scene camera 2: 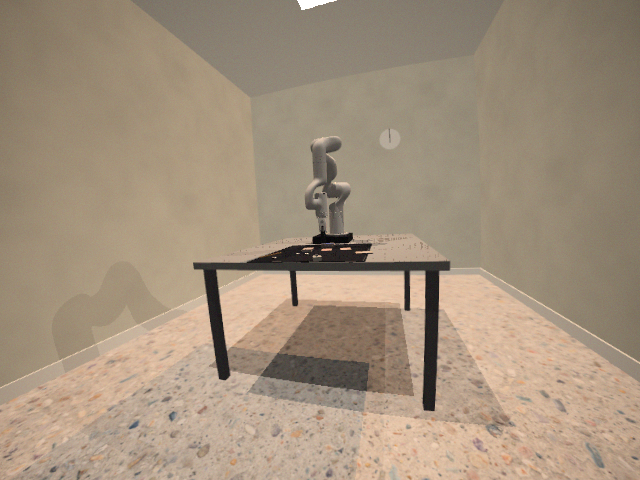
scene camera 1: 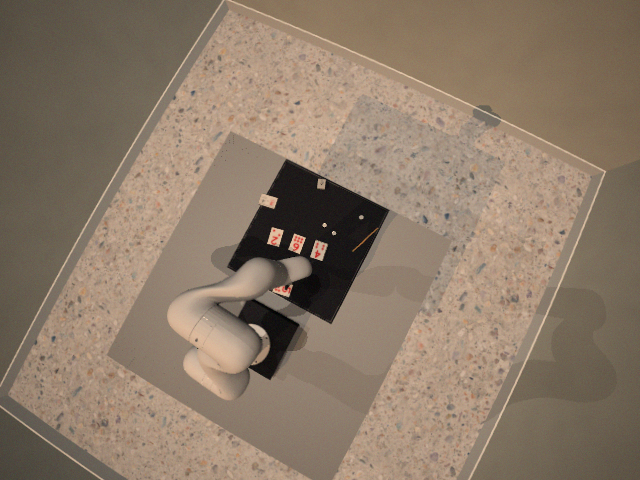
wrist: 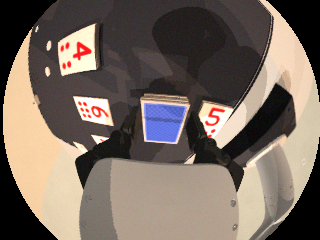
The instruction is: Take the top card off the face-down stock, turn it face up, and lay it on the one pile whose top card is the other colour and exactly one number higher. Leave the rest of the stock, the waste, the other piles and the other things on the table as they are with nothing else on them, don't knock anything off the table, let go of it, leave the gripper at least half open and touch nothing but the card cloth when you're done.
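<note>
There's a black card cloth (scene camera 1: 301, 208) here, and you get that cloth in scene camera 2 (scene camera 2: 289, 254) too. The gripper (wrist: 164, 117) is visible as well.
</note>
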